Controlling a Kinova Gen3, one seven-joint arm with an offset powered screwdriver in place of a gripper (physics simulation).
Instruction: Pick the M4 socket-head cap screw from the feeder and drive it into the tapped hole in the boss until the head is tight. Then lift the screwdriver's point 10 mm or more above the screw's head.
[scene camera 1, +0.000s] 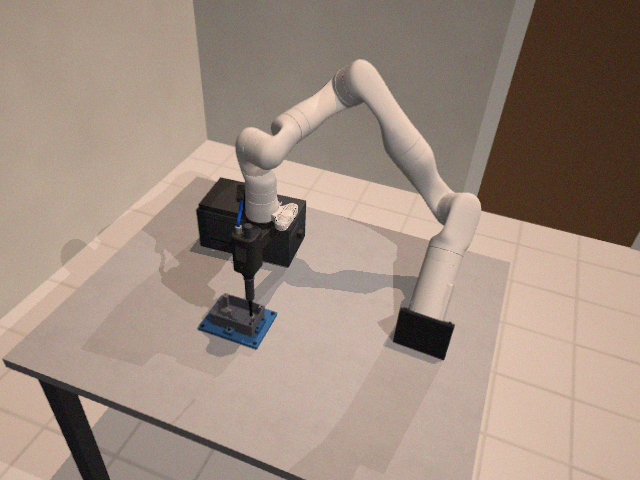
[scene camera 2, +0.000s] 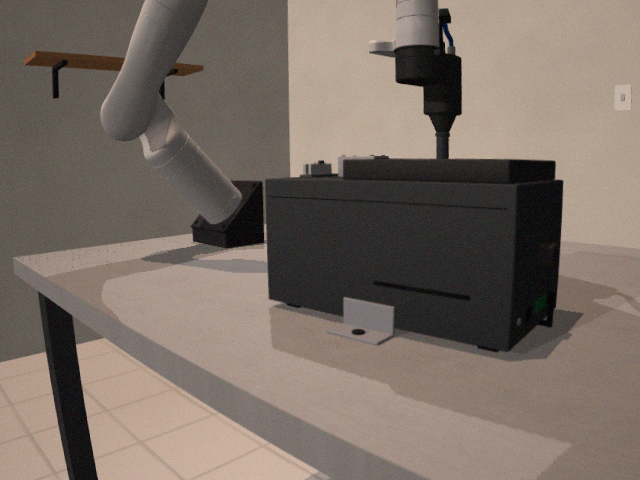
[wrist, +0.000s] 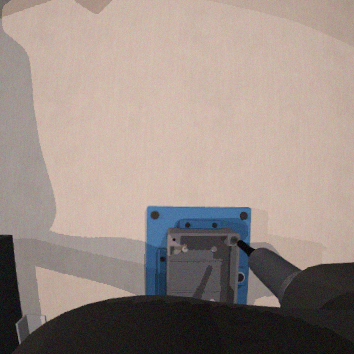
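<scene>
Scene camera 1: black cover (scene camera 1: 221, 199). Scene camera 2: black cover (scene camera 2: 498, 171).
</scene>
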